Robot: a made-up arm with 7 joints. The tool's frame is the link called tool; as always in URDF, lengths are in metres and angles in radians.
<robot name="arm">
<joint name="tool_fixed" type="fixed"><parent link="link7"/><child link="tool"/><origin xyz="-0.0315 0 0.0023" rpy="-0.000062 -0.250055 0.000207"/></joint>
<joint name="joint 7" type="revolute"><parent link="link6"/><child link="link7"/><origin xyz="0.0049 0.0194 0.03" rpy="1.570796 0 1.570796"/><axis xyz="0 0 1"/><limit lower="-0.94" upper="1.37" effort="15" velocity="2.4"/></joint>
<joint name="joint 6" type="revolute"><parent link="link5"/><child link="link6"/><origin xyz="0.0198 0.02 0.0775" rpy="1.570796 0 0"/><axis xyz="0 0 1"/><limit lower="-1.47" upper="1.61" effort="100" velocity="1.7"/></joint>
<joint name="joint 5" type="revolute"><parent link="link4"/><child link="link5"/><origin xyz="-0.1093 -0.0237 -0.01" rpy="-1.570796 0 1.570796"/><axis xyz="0 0 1"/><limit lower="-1.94" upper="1.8" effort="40" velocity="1.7"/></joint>
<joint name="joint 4" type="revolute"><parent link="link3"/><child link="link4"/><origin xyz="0.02 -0.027 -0.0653" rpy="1.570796 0 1.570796"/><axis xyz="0 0 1"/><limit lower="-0.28" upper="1.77" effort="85" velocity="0.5"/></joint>
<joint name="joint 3" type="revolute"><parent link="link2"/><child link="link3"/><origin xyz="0.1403 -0.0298 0.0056" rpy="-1.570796 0 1.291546"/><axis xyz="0 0 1"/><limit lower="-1.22" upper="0.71" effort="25" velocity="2"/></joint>
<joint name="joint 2" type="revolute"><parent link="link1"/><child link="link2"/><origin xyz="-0.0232 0.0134 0.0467" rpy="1.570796 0 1.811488"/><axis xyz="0 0 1"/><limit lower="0.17" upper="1.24" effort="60" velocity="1.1"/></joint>
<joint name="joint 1" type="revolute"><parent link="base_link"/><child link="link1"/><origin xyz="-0.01 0.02 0.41" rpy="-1.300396 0.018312 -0.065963"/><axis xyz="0 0 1"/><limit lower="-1.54" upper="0.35" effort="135" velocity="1.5"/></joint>
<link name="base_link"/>
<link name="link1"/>
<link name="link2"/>
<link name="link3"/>
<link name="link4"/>
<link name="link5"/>
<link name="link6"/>
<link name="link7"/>
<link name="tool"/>
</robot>
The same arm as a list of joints. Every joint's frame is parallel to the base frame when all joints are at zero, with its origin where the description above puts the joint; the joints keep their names.
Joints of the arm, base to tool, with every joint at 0 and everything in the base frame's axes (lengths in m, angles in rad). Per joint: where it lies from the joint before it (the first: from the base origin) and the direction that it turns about. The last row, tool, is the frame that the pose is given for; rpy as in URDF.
joint 1: xyz -0.01 0.02 0.41 axis 0.068403 0.961235 0.26711
joint 2: xyz -0.02 0.05 0 axis 0.968889 -0.0002 -0.247497
joint 3: xyz -0.03 0.01 -0.14 axis 0.247497 -0.0001 0.968889
joint 4: xyz 0.01 0.02 -0.07 axis 0.0002 1 0
joint 5: xyz 0.1 -0.01 -0.05 axis 0.968889 -0.0002 -0.247497
joint 6: xyz 0.08 -0.02 0 axis 0.0002 1 0
joint 7: xyz 0.02 0.03 -0.0001 axis 0.247497 -0.0001 0.968889
tool: xyz -0.03 0 0.01 rpy 0 0 0
Joint limits (rad, base to tool): -1.54..0.35 0.17..1.24 -1.22..0.71 -0.28..1.77 -1.94..1.8 -1.47..1.61 -0.94..1.37

